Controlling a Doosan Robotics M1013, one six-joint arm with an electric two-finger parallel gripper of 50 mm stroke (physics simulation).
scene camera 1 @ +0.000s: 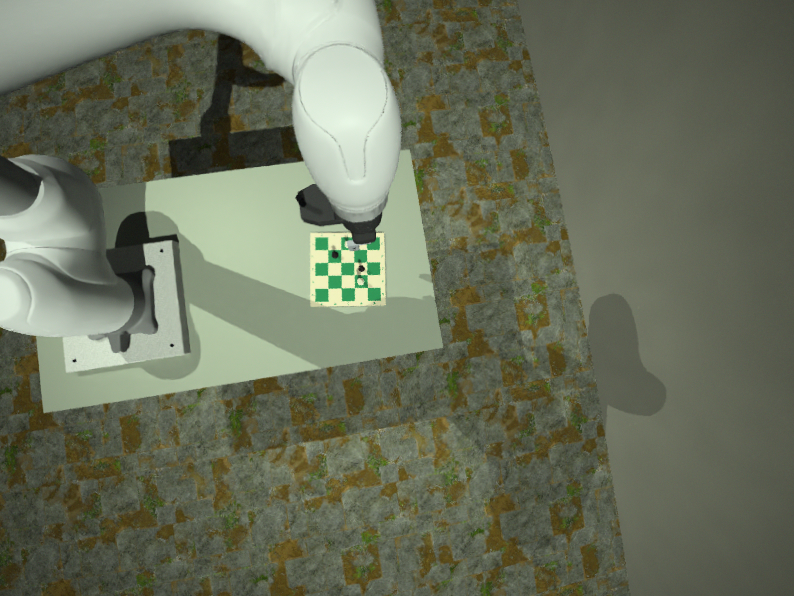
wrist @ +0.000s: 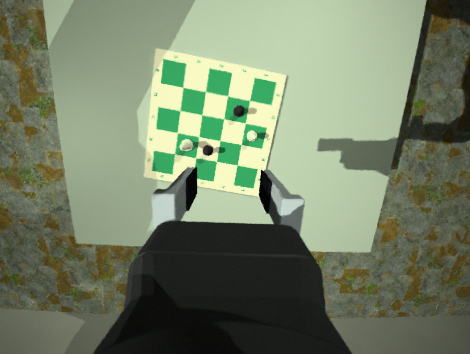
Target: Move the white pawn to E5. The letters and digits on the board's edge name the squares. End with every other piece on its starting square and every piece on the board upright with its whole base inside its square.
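Frame: origin at the arm's base, x down, y right, z back, level; centimetres.
Seen in the pictures: gripper, fingertip midpoint: [scene camera 1: 352, 236] [wrist: 228, 181]; arm's base, origin of the base link: [scene camera 1: 123, 304].
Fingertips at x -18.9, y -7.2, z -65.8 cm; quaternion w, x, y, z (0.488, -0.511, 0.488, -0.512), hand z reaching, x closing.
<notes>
Offsets run from my fingertips to a thing's middle. "*": to the spot under its first point.
The chessboard [scene camera 1: 315, 301] [wrist: 150, 170] lies on a pale sheet. One white piece {dz +2.8, dx +19.7, dy -3.9 cm} [wrist: 252, 135] stands upright on C1; in the scene view the fingers cover that square. Another white piece {dz +0.1, dx +19.1, dy +7.4 cm} [scene camera 1: 360, 280] [wrist: 186, 145] stands on B4. The pieces are too small to tell which white one is the pawn. The E5 corner square {* dz +11.9, dx +21.3, dy +10.3 cm} [scene camera 1: 321, 295] [wrist: 173, 73] is green and bears no piece. My gripper [scene camera 1: 352, 245] [wrist: 228, 181] is open and empty, above the board's 1-side in the scene view. In the wrist view its fingertips overlap the board's A edge.
A black piece {dz -0.5, dx +19.7, dy +3.7 cm} [scene camera 1: 361, 268] [wrist: 207, 150] stands on B3, close beside the white one on B4. Another black piece {dz +6.8, dx +19.7, dy -1.1 cm} [scene camera 1: 334, 254] [wrist: 239, 111] stands on D2, diagonal to C1. The robot's base plate [scene camera 1: 168, 307] is left of the board in the scene view.
</notes>
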